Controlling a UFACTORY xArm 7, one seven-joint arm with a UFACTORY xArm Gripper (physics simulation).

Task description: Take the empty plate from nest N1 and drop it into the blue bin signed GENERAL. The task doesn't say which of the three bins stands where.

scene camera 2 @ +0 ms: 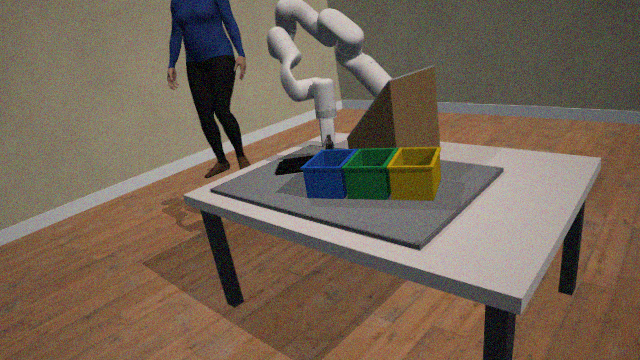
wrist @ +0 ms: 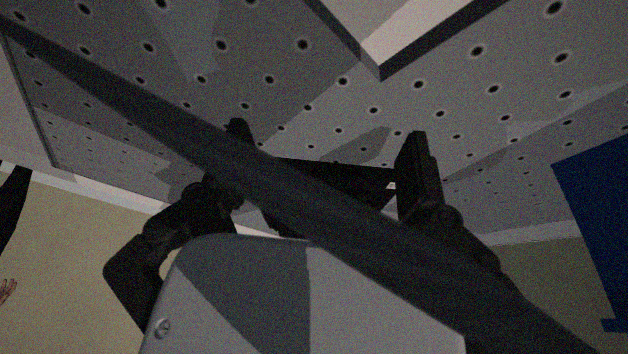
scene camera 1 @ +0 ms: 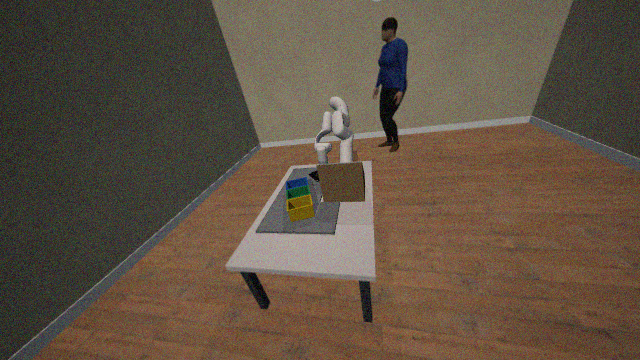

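Seen in the pictures: gripper, fingertip midpoint: (wrist: 325, 140); arm's base at its link origin: (scene camera 1: 346, 169).
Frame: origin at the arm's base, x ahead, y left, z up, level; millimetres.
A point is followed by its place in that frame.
My gripper (scene camera 2: 328, 144) (wrist: 325, 140) @[x 201, y -175, z -180 mm] is open and empty, pointing down low over the grey mat behind the blue bin. In the wrist view a black flat object (wrist: 340, 177) @[x 237, y -198, z -180 mm] with a small white label shows beyond and between the open fingers, partly covered by a dark band; I cannot tell plate from nest. A flat black object (scene camera 2: 294, 164) @[x 313, y -253, z -166 mm] lies on the mat left of the blue bin in scene camera 2. The blue bin (scene camera 1: 297, 183) @[x 408, y -60, z -127 mm] (scene camera 2: 326, 183) @[x 466, y 25, z -143 mm] stands at one end of the bin row. Its sign is not readable. No N1 mark is readable.
The green bin (scene camera 1: 298, 192) @[x 370, y 65, z -130 mm] (scene camera 2: 367, 182) @[x 428, y 145, z -139 mm] and yellow bin (scene camera 1: 301, 211) @[x 293, y 294, z -125 mm] (scene camera 2: 414, 183) @[x 387, y 272, z -142 mm] adjoin the blue one. A tall brown panel (scene camera 1: 342, 182) @[x 27, y 110, z -40 mm] (scene camera 2: 415, 110) @[x 49, y 108, z -25 mm] stands beside the mat (scene camera 2: 380, 220) @[x 529, y 245, z -192 mm]. A dark band (wrist: 310, 200) crosses the wrist view. A person (scene camera 1: 393, 65) (scene camera 2: 205, 37) stands beyond the table.
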